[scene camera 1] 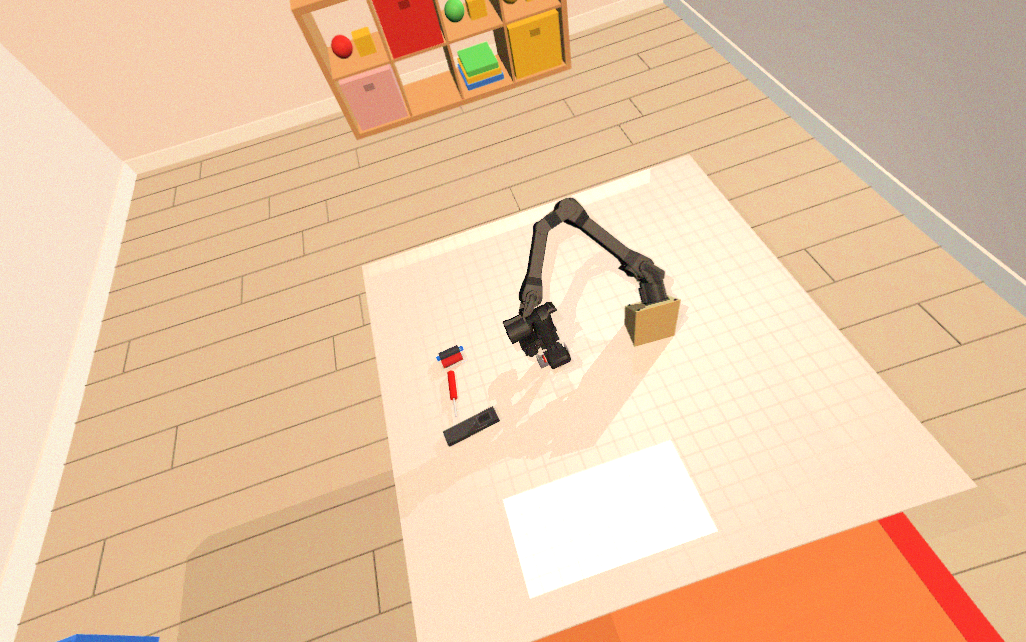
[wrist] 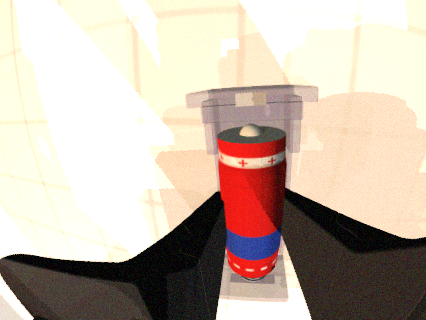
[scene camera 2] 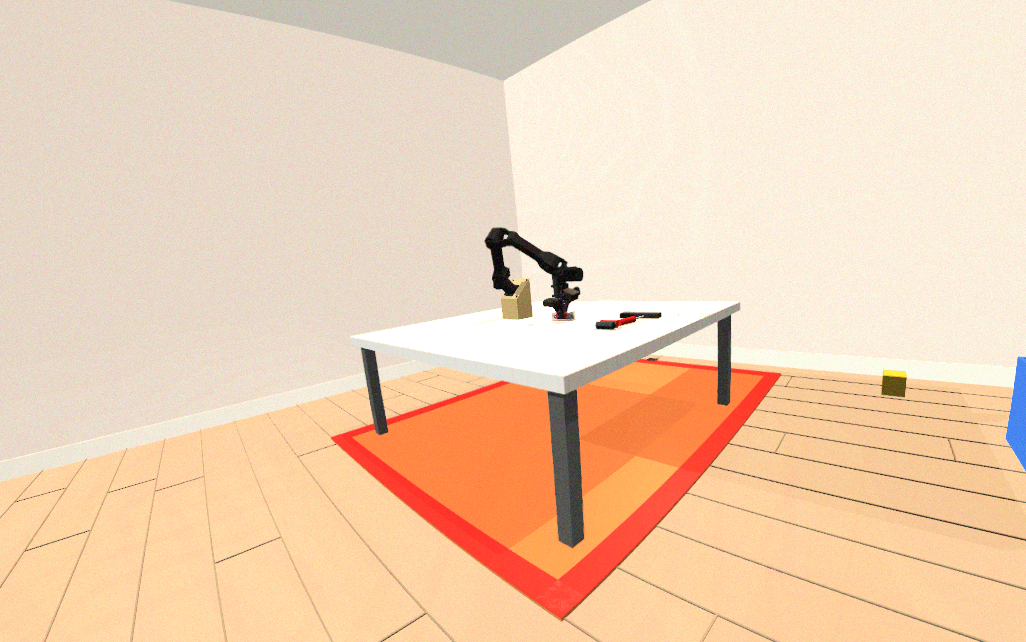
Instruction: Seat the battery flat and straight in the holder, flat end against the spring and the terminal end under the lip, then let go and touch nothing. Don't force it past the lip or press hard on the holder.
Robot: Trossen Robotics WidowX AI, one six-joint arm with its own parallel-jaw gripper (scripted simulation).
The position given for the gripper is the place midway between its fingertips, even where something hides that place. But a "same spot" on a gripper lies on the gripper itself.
gripper: scene camera 1 553,356; wrist; scene camera 2
same spot on gripper: (wrist: 185,267) = (scene camera 2: 567,304)
